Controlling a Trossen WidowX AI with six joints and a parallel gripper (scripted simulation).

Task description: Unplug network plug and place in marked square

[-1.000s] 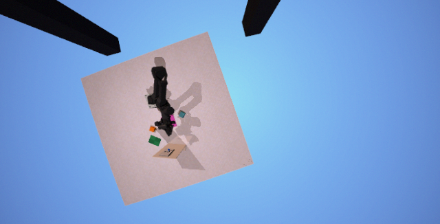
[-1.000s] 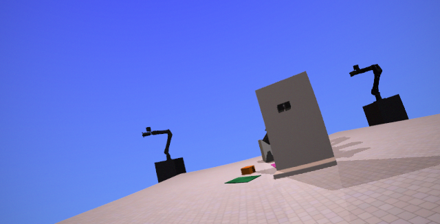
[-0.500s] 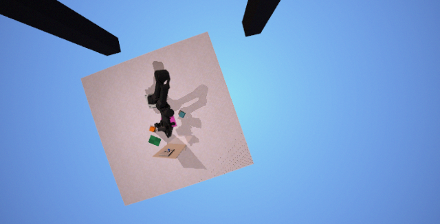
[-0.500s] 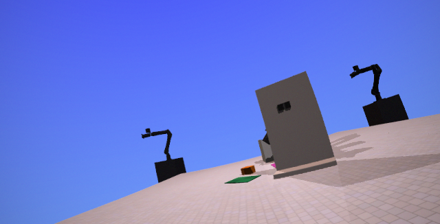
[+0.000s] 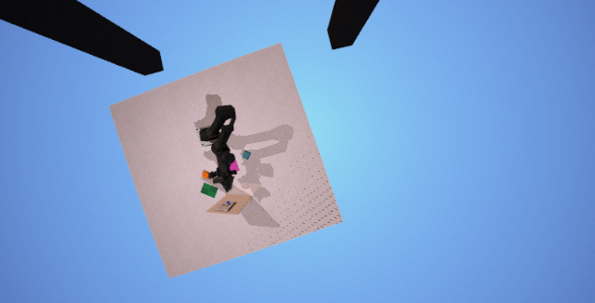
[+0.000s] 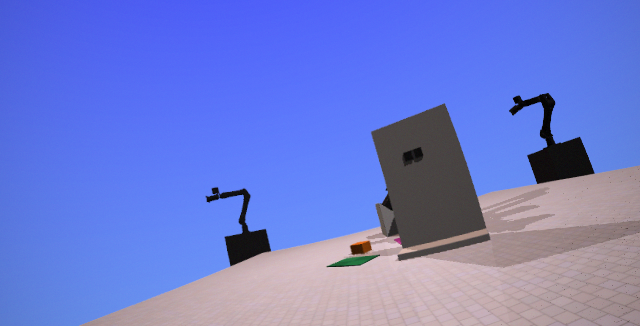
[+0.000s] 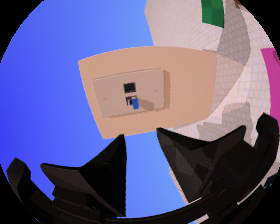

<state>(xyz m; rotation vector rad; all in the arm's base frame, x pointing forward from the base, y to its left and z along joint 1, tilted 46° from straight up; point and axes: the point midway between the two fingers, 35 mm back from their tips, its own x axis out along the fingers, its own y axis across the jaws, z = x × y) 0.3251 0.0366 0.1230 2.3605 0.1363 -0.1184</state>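
My gripper tip is 8 cm short of the network plug and 2 cm to the left of it. The rest, counted from my gripper tip: upright panel 9 cm ahead, 7 cm below, 4 cm to the right; then magenta patch 19 cm below, 13 cm behind, 5 cm to the right; then teal block 18 cm below, 17 cm behind, 9 cm to the left.
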